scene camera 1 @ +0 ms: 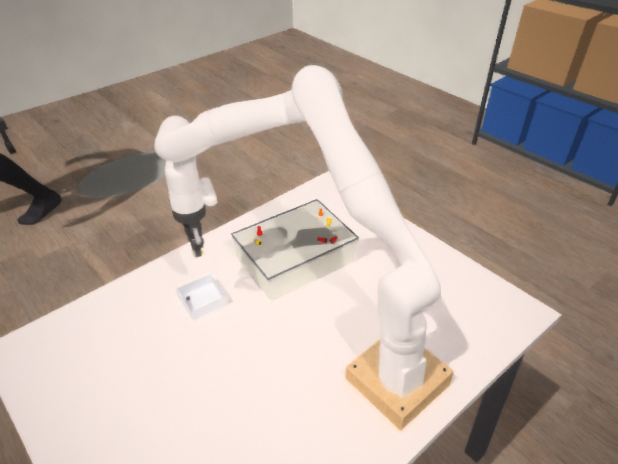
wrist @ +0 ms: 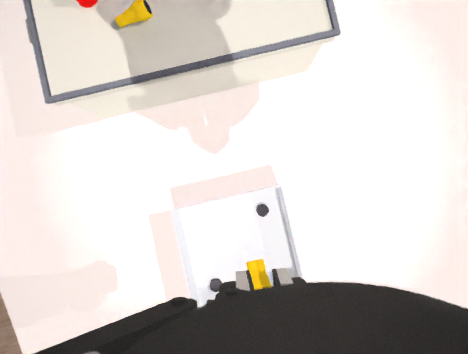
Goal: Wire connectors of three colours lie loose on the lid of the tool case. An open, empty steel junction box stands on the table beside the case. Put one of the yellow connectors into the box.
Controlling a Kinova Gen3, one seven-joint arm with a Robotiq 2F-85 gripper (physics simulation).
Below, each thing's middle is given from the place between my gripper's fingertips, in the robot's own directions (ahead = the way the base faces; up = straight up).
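There is the steel junction box (scene camera 1: 200,297), and my hand is 170 mm above it, 10 mm to the right of it and 10 mm short of it. The tool case (scene camera 1: 290,256) is 140 mm below my hand, 290 mm to the right of it and 20 mm ahead of it. Going by their middles, the steel junction box is the nearest to my hand of the things named here.
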